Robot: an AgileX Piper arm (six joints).
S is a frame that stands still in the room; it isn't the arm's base.
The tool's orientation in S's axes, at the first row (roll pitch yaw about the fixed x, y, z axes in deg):
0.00, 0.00, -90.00
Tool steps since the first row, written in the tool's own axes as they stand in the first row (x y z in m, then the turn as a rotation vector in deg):
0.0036, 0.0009, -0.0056, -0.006, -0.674, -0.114
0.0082, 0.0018, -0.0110, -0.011, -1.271, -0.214
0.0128, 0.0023, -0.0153, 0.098, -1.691, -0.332
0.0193, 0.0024, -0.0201, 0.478, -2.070, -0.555
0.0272, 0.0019, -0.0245, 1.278, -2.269, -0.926
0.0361, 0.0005, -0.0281, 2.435, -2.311, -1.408
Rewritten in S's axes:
0.0009, -0.0036, -0.0056, -0.674, 0.006, -0.114
0.0018, -0.0082, -0.0110, -1.271, 0.011, -0.214
0.0023, -0.0128, -0.0153, -1.691, -0.098, -0.332
0.0024, -0.0193, -0.0201, -2.070, -0.478, -0.555
0.0019, -0.0272, -0.0245, -2.269, -1.278, -0.926
0.0005, -0.0361, -0.0281, -2.311, -2.435, -1.408

